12 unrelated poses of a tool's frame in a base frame.
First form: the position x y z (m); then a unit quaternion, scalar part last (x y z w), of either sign.
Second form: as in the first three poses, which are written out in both.
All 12 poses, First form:
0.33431, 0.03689, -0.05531, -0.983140, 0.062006, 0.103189, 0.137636
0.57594, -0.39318, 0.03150, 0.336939, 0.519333, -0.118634, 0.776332
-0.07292, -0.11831, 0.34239, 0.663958, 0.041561, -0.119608, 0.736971
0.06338, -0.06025, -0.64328, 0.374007, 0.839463, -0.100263, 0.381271
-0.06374, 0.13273, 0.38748, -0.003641, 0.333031, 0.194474, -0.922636
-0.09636, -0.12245, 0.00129, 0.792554, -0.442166, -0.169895, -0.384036
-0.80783, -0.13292, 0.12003, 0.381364, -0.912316, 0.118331, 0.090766
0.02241, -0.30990, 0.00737, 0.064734, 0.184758, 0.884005, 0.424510
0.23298, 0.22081, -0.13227, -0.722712, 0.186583, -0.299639, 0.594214
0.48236, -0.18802, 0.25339, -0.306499, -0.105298, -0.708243, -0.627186
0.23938, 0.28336, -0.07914, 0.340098, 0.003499, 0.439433, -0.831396
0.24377, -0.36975, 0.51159, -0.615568, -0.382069, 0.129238, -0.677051
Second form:
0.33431, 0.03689, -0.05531, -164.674, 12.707, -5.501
0.57594, -0.39318, 0.03150, 59.718, 62.411, 20.974
-0.07292, -0.11831, 0.34239, 83.238, 12.714, -7.132
0.06338, -0.06025, -0.64328, 170.376, 45.653, 127.912
-0.06374, 0.13273, 0.38748, 9.931, -37.815, -27.215
-0.09636, -0.12245, 0.00129, -144.690, 37.511, -45.978
-0.80783, -0.13292, 0.12003, -171.273, -14.825, -135.766
0.02241, -0.30990, 0.00737, 22.455, 2.431, 129.181
0.23298, 0.22081, -0.13227, -96.713, -12.202, -39.811
0.48236, -0.18802, 0.25339, 34.040, -17.582, 91.526
0.23938, 0.28336, -0.07914, -36.194, -17.741, -49.878
0.24377, -0.36975, 0.51159, 93.877, 42.568, 23.645

